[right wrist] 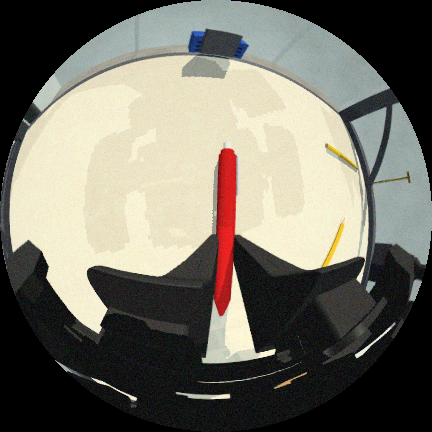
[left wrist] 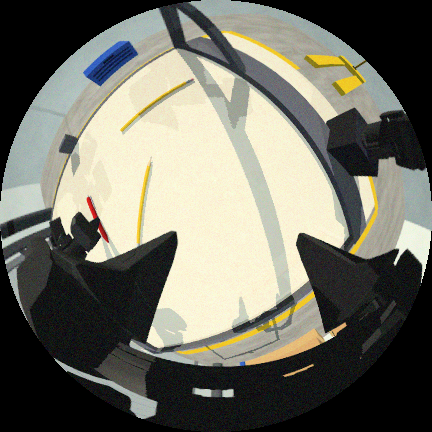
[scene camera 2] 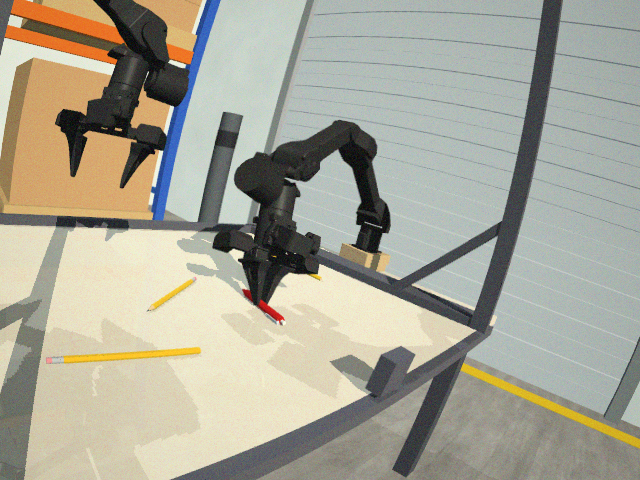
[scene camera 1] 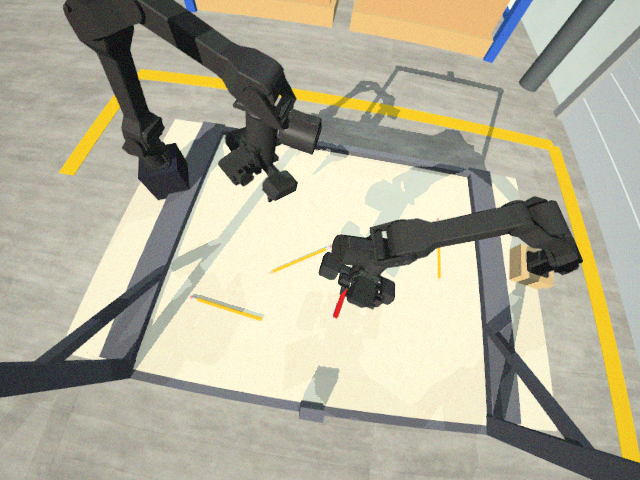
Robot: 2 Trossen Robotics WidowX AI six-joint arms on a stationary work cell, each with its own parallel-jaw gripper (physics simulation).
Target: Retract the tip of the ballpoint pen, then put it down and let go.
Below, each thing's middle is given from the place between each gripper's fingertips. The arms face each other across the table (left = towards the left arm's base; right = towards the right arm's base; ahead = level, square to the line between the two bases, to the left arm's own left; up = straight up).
Right now the red ballpoint pen (right wrist: 228,172) is 160 mm behind my left hand, 260 mm to the right of it and 140 mm below it. Also, from my left hand: grey block (scene camera 2: 392,366): 430 mm behind, 240 mm to the right, 120 mm below; wooden block (scene camera 1: 518,272): 40 mm ahead, 770 mm to the right, 120 mm below.
Right now my right hand is right at the red ballpoint pen. Also, from my right hand: grey block (27 cm behind, 2 cm to the left, 3 cm above); wooden block (20 cm ahead, 52 cm to the right, 2 cm above).
